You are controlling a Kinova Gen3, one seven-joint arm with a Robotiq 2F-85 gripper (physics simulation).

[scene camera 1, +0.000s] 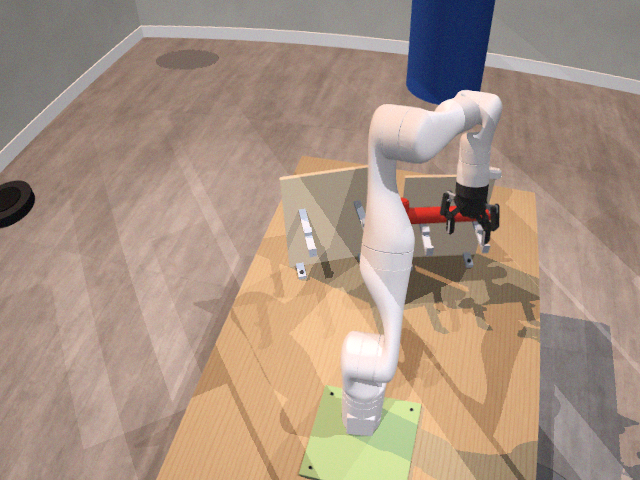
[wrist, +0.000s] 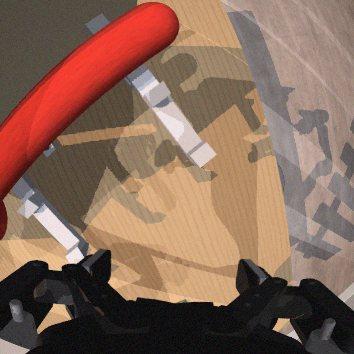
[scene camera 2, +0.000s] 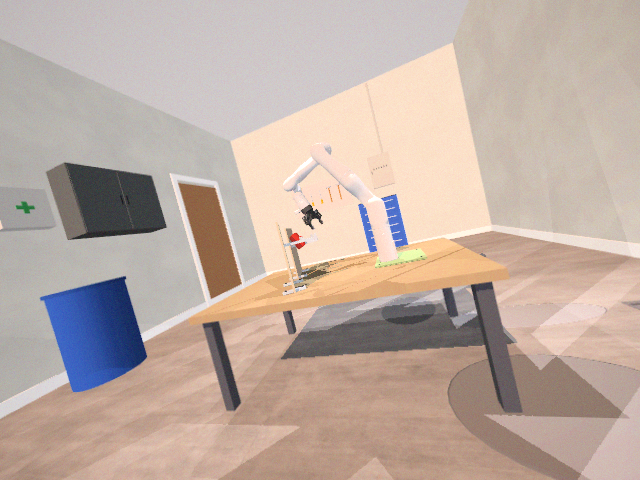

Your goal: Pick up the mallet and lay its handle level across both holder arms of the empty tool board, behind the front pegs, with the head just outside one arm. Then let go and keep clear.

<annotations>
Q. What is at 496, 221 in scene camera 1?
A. My gripper.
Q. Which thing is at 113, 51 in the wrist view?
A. A red mallet.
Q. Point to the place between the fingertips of my gripper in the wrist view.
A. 173, 269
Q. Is my gripper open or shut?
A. Open.
</annotations>
